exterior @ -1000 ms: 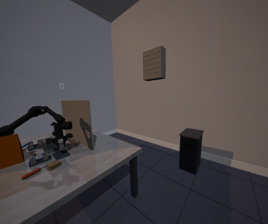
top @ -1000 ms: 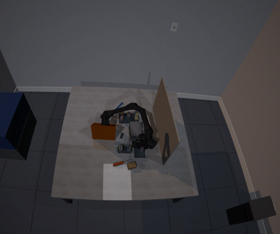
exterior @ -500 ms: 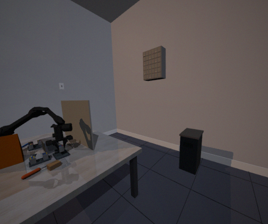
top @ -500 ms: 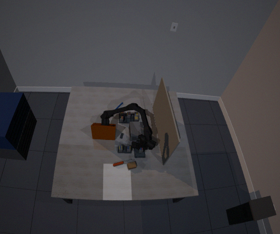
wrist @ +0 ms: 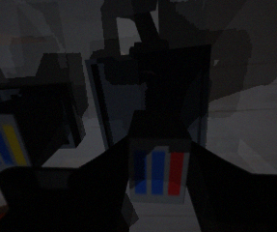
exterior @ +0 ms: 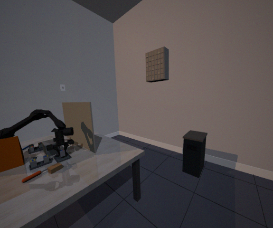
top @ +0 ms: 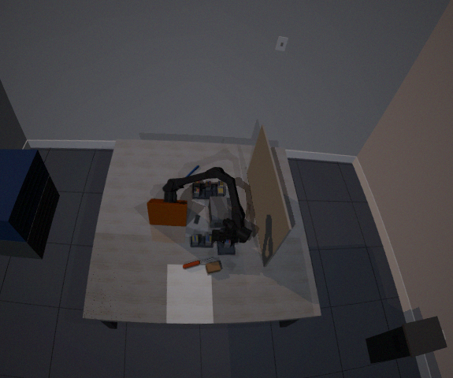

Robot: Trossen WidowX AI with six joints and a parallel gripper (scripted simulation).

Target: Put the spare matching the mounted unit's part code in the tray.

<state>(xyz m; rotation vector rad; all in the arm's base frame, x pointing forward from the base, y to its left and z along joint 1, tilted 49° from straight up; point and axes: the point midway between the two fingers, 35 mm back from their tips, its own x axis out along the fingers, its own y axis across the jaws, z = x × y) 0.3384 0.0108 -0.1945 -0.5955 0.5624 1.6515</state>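
The dark flat tray lies 3 cm below my gripper tip. The rest, counted from my gripper tip: small brown block: 6 cm behind, 16 cm to the right, 2 cm below; then small rack: 14 cm behind, 1 cm to the right, 2 cm below; then spare block: 2 cm above.
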